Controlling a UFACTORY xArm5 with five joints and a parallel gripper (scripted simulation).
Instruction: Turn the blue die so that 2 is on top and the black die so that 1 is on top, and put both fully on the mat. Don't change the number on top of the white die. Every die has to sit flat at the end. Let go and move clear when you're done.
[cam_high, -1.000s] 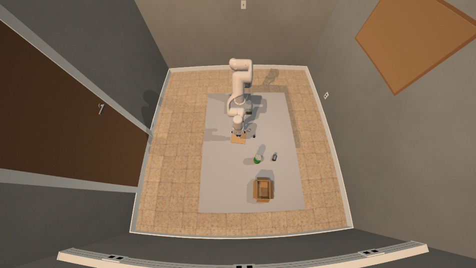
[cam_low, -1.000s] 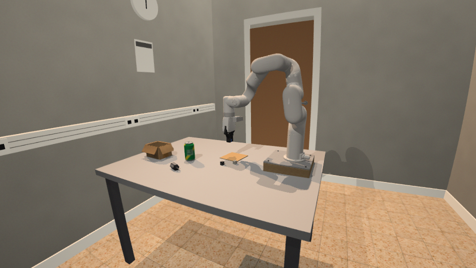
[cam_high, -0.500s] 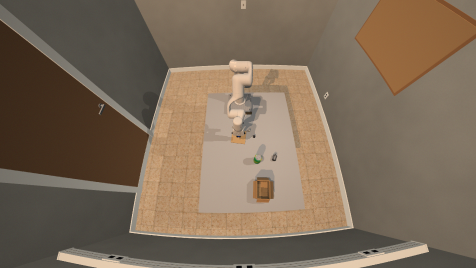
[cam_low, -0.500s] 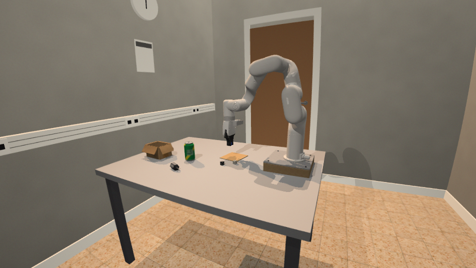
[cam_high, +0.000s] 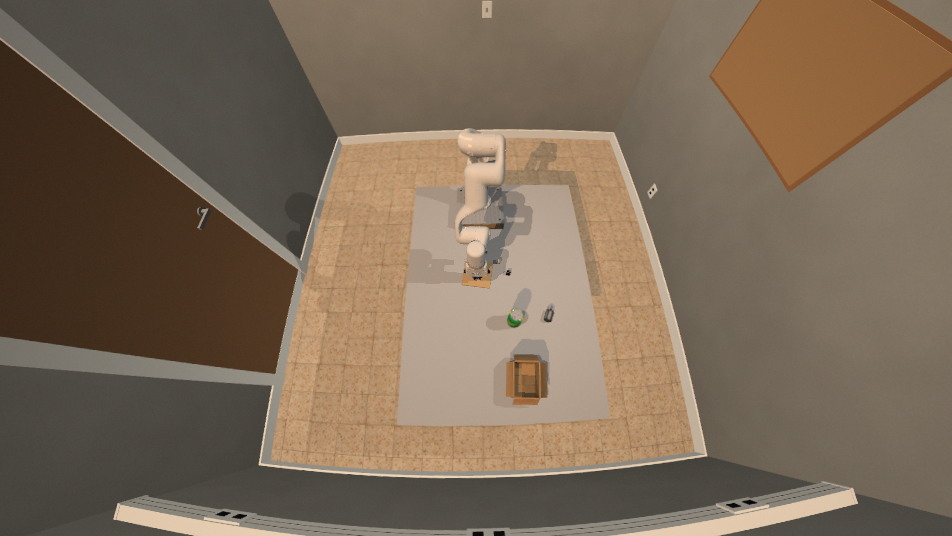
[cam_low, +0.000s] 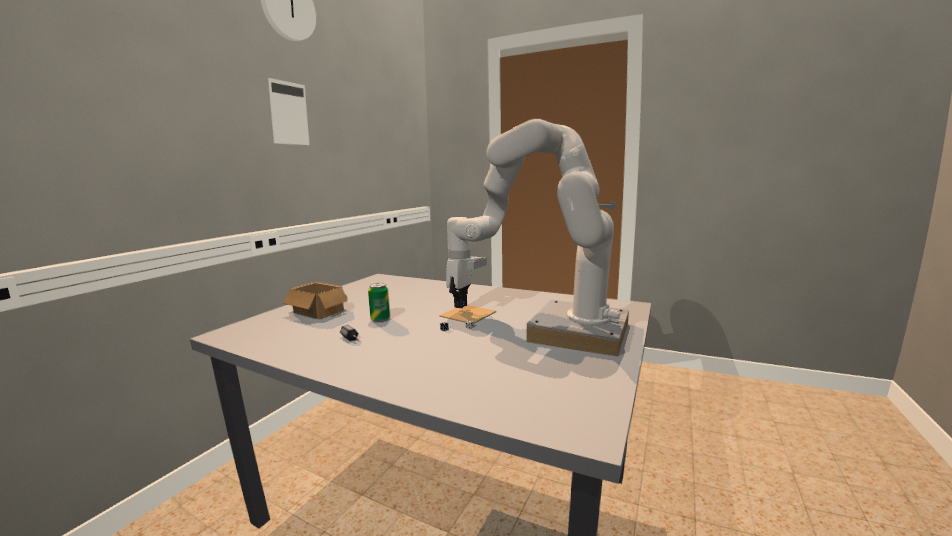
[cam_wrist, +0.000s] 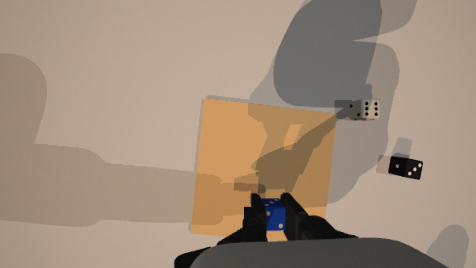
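Right now the mat is 30 mm behind my hand and 40 mm below it. The rest, counted from my hand: white die 110 mm behind, 90 mm to the left, 30 mm below; then blue die 10 mm below; then black die 50 mm behind, 150 mm to the left, 30 mm below.
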